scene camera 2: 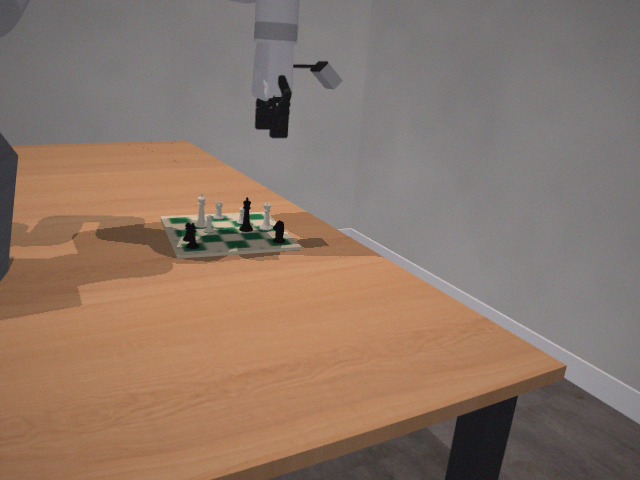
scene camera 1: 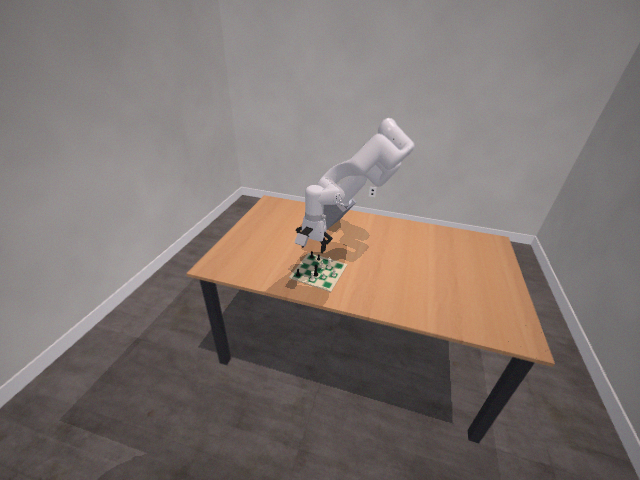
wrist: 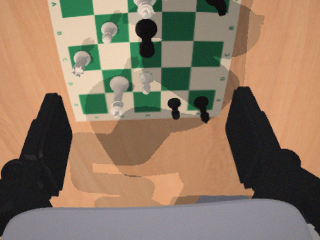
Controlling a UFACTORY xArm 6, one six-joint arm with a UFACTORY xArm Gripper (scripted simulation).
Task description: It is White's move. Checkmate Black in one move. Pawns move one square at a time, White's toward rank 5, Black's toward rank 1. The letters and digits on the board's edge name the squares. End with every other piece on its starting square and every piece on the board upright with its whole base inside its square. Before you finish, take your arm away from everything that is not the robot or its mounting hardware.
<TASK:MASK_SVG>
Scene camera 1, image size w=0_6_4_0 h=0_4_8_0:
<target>my gripper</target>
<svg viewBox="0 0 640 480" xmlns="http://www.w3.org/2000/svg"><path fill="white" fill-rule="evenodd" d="M304 216L302 227L295 229L298 234L294 243L304 248L308 238L320 241L322 244L321 253L326 250L326 245L333 239L327 234L325 218L312 222Z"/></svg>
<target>chessboard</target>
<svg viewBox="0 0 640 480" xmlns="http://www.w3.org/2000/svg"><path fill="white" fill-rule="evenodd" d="M289 276L290 279L332 292L347 264L331 259L330 266L332 268L327 269L328 258L320 256L318 261L318 255L313 254L314 258L311 259L311 253L308 253ZM317 265L318 276L314 276L315 281L311 282L311 272L314 271L315 273L315 265Z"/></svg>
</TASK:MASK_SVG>
